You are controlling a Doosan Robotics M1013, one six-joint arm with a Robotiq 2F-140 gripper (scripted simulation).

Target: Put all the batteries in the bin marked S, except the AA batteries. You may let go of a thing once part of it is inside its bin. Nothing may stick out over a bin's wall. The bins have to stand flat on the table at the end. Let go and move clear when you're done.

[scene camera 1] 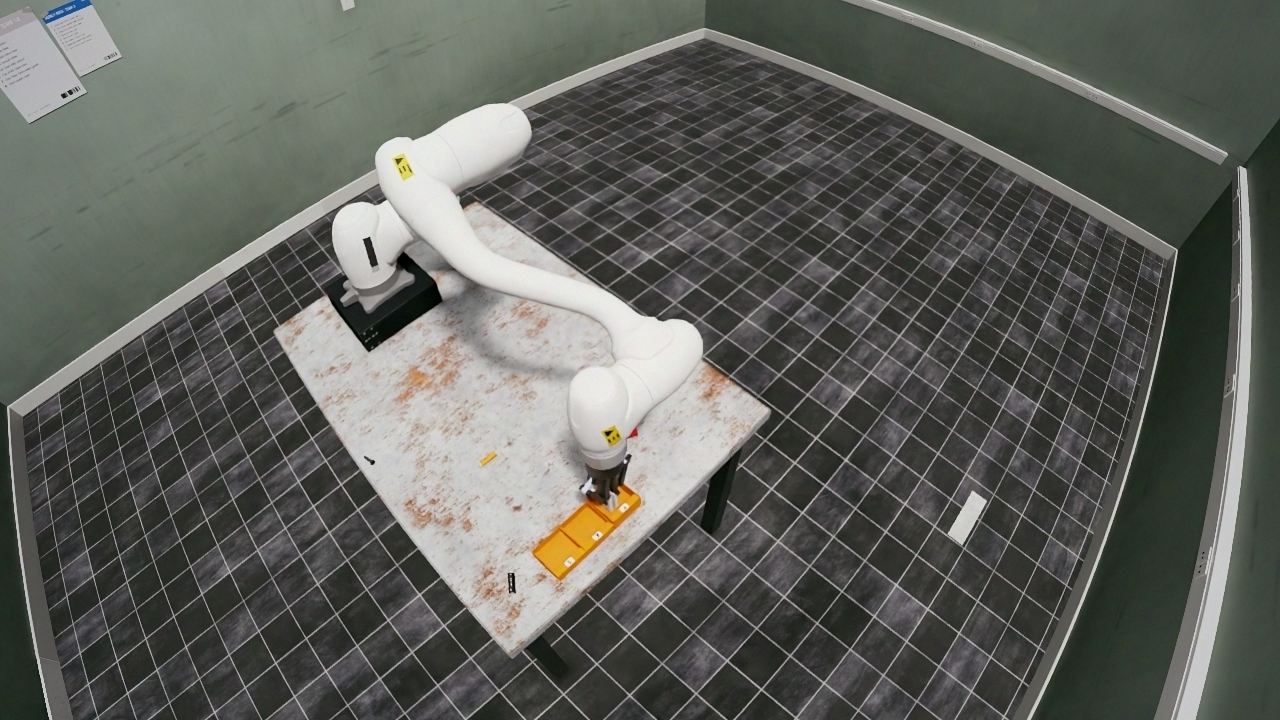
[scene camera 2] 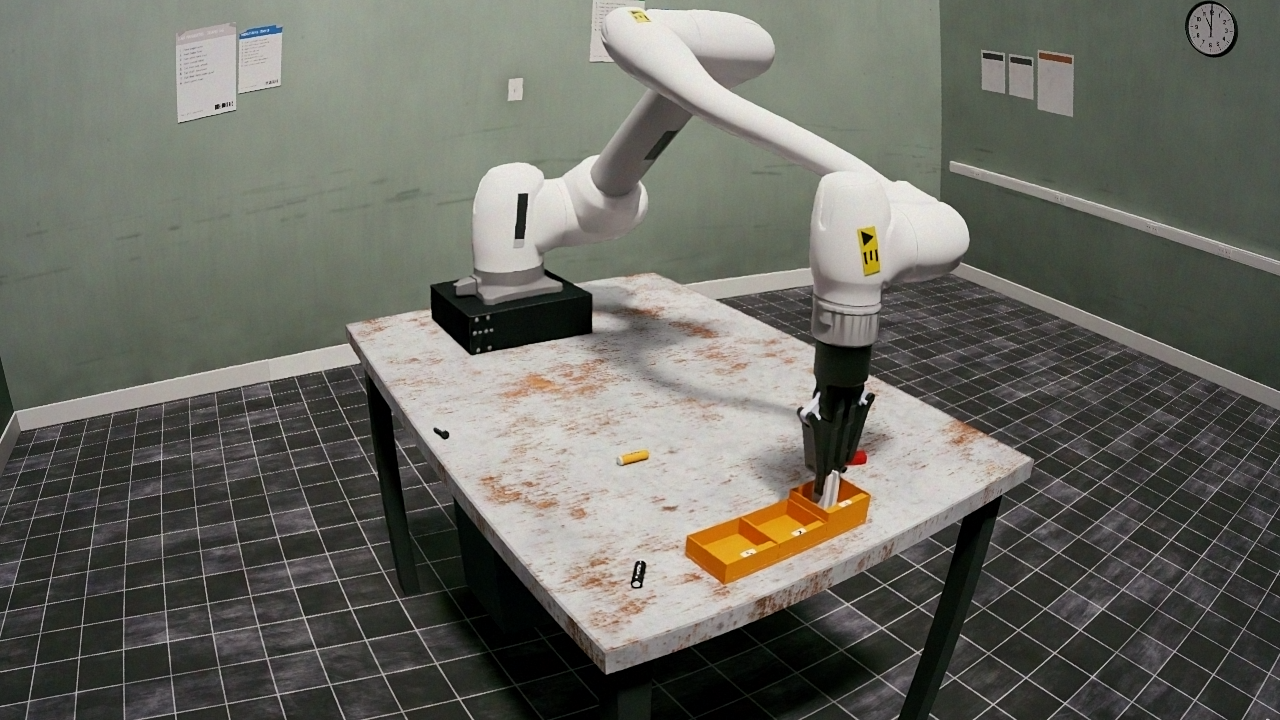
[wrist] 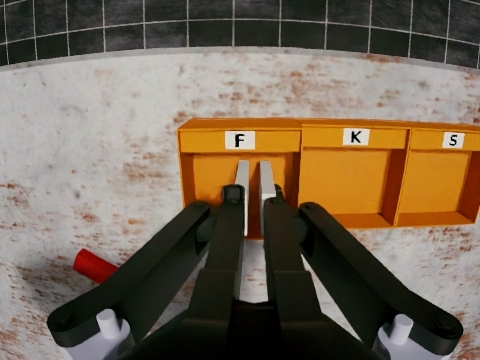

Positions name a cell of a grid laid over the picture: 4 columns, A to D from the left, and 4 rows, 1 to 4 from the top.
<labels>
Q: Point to a red cylinder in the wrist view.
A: A3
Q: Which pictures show the orange tray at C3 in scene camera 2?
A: Scene camera 1, scene camera 2 and the wrist view: all of them.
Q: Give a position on an orange tray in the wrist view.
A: At C2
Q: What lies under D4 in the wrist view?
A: My gripper.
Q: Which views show my gripper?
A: Scene camera 1, scene camera 2 and the wrist view: all of them.
</labels>
